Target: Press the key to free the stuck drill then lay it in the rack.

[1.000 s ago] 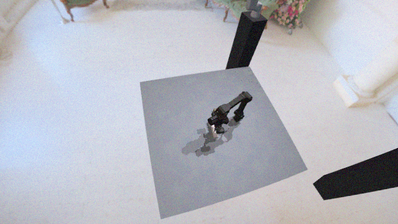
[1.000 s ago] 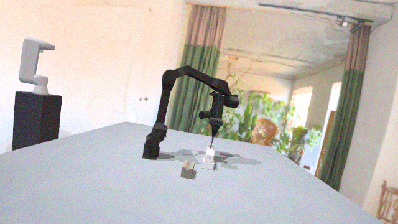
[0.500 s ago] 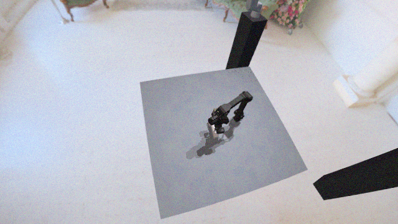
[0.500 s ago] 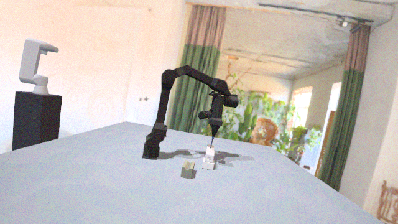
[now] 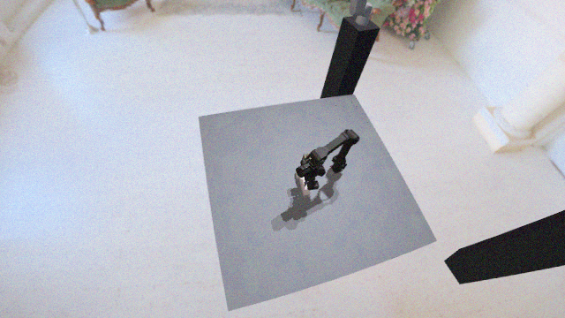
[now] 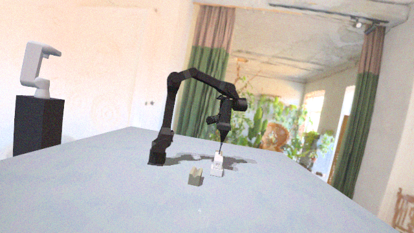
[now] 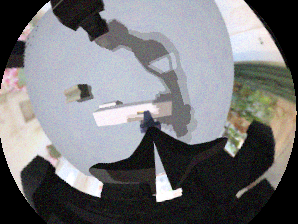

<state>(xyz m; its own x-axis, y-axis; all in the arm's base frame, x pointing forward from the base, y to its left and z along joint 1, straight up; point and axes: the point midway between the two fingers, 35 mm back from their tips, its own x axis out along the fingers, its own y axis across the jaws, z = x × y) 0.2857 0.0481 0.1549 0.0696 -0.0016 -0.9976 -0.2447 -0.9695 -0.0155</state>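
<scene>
Now: the dark key 3 cm below my gripper tip. The rest, counted from my gripper tip: rack: 13 cm behind, 18 cm to the right, 10 cm below; then drill: 2 cm behind, 5 cm to the right, 7 cm below.
</scene>
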